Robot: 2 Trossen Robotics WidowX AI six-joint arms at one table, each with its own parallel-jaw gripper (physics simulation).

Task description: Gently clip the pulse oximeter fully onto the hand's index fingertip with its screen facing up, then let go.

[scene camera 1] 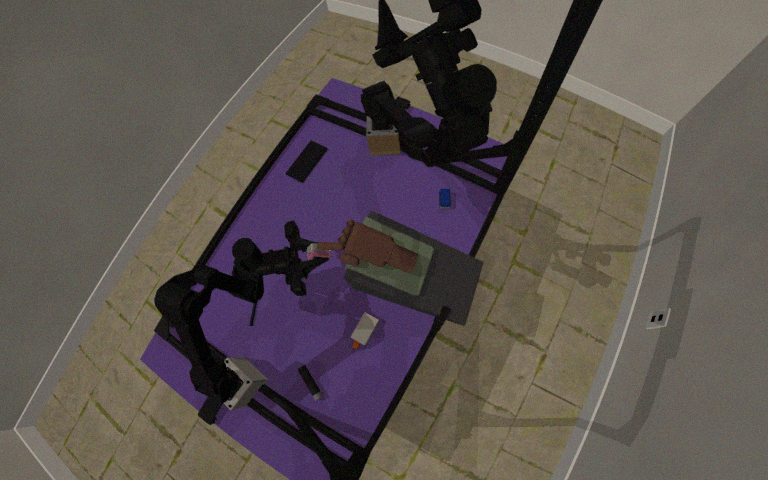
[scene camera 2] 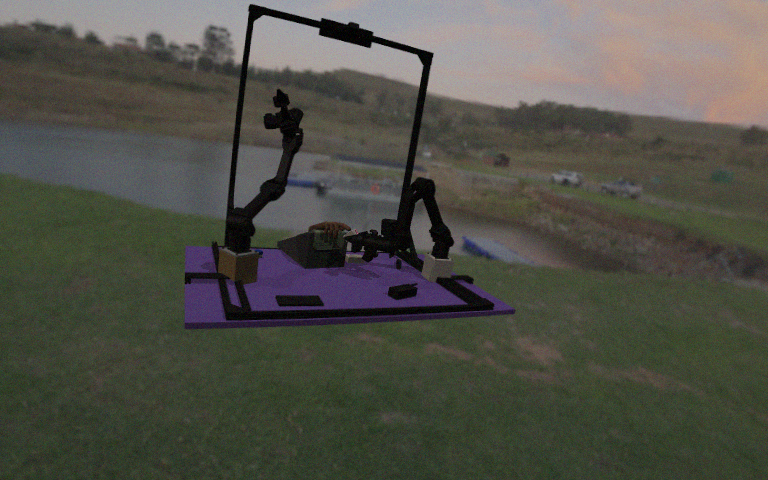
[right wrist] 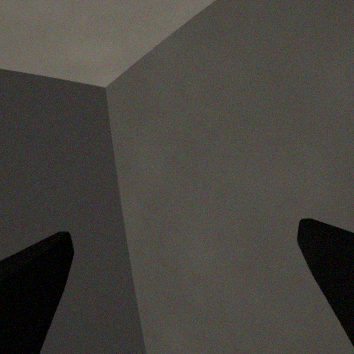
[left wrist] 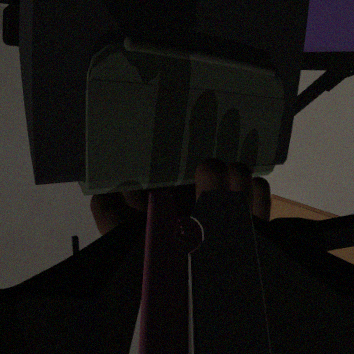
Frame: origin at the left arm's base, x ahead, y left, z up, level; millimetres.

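Where they show: left gripper, fingertip midpoint: [scene camera 1: 327, 251] [scene camera 2: 346, 237] [left wrist: 194, 223]; right gripper, fingertip midpoint: [scene camera 2: 280, 97] [right wrist: 186, 236]; left arm's base, origin of the base link: [scene camera 1: 228, 383] [scene camera 2: 439, 256]; right arm's base, origin of the base link: [scene camera 1: 382, 121] [scene camera 2: 239, 250].
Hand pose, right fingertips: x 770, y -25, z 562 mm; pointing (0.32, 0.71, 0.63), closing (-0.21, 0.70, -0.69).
Each offset is from my right fingertips to the top centre of the thing. "*": to the spot under its first point.
The pink and white pulse oximeter @(dx -347, dy +25, dz -467 mm) [scene camera 1: 317, 253] [left wrist: 167, 280] is between the fingers of my left gripper [scene camera 1: 320, 253] [left wrist: 194, 223], which is shut on it above the table. The brown hand [scene camera 1: 370, 246] [scene camera 2: 330, 226] [left wrist: 212, 175] rests palm down on a green pad [scene camera 1: 421, 280] [left wrist: 120, 125]. Its index finger [scene camera 1: 334, 246] reaches out to the oximeter and meets it in scene camera 1. How deep the fingertip sits inside is hidden, and I cannot make out the screen. My right gripper [right wrist: 186, 236] is open and empty, raised high away from the hand.
A dark wedge [scene camera 1: 458, 283] [scene camera 2: 317, 257] carries the pad. A white box @(dx -441, dy -162, dz -639 mm) [scene camera 1: 365, 328] with an orange part, a dark cylinder @(dx -644, dy -129, dz -640 mm) [scene camera 1: 309, 382], a blue box @(dx +21, dy -123, dz -635 mm) [scene camera 1: 445, 197] and a flat black rectangle @(* dx -117, dy +335, dz -659 mm) [scene camera 1: 306, 161] [scene camera 2: 299, 300] lie on the purple table.
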